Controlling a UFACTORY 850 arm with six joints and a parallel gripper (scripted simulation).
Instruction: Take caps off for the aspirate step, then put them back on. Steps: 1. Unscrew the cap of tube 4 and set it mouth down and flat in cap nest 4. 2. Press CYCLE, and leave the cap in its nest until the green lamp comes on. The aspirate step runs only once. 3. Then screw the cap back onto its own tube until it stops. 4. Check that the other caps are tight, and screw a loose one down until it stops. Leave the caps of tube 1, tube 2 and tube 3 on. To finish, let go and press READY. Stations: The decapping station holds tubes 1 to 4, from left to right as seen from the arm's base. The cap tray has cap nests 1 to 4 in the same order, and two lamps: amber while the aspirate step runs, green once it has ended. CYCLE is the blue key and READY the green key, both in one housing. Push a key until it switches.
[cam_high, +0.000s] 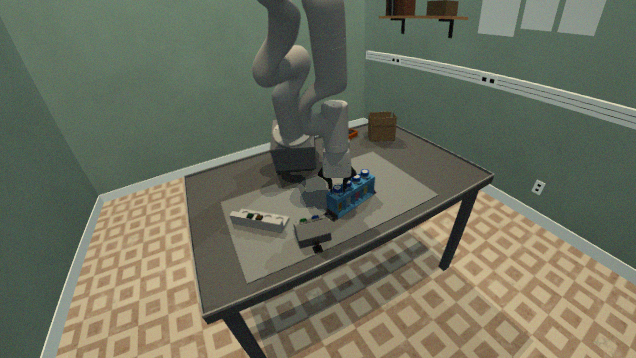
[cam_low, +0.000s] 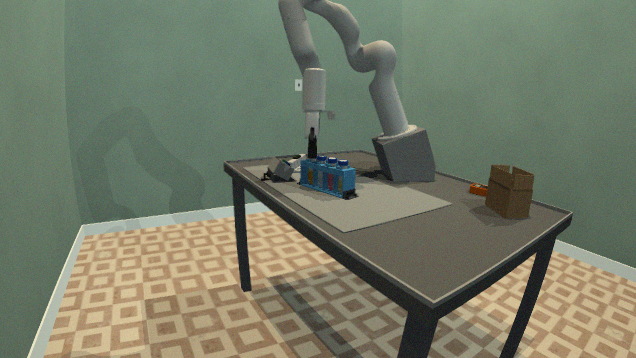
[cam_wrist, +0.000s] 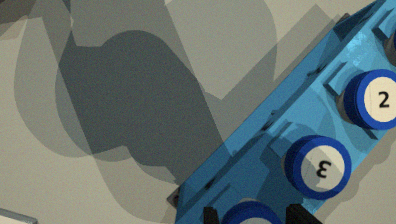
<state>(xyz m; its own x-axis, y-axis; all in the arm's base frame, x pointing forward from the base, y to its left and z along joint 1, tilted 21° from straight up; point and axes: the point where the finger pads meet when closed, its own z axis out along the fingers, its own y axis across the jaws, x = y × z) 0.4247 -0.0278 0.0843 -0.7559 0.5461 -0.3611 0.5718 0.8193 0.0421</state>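
The blue cap marked 4 lies 10 mm below my hand. The rest, counted from my hand: blue key 130 mm to the right, 60 mm below, 30 mm ahead; then green key 170 mm to the right, 60 mm below, 20 mm ahead; then grey key housing 150 mm to the right, 80 mm below, 40 mm ahead.
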